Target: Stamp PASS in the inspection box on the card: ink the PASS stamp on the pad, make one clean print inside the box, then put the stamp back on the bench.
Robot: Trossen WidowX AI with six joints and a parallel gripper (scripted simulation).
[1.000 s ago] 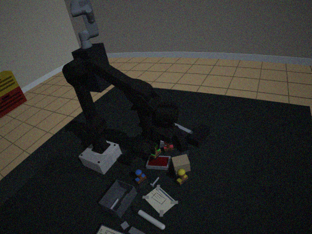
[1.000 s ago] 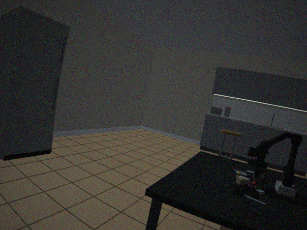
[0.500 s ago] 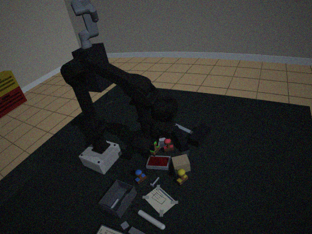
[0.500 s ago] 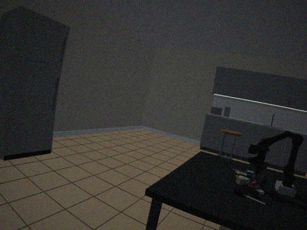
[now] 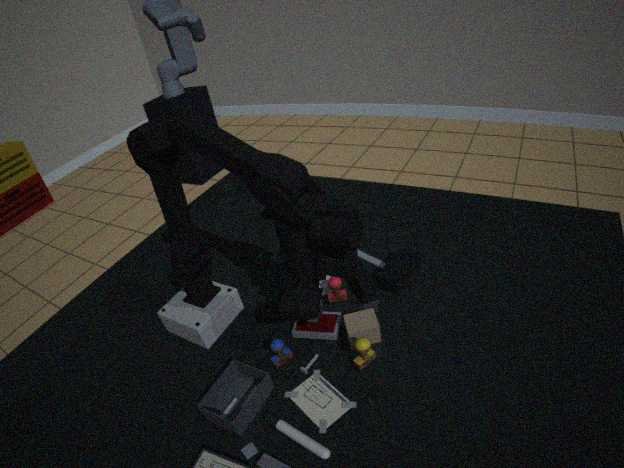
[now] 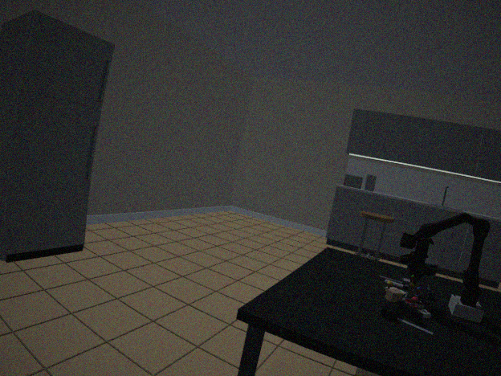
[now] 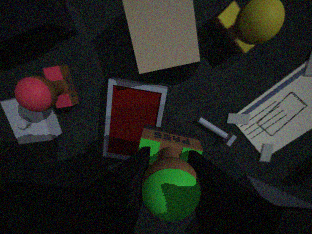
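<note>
Now: the white card 120 mm to the right of my gripper tip, 100 mm below it and 60 mm ahead of it. Also, from my gripper tip: green-knobbed PASS stamp right at my gripper tip; then red ink pad 90 mm below, 30 mm to the left, 20 mm behind; then tan block 70 mm below, 70 mm ahead, 40 mm to the left.
</note>
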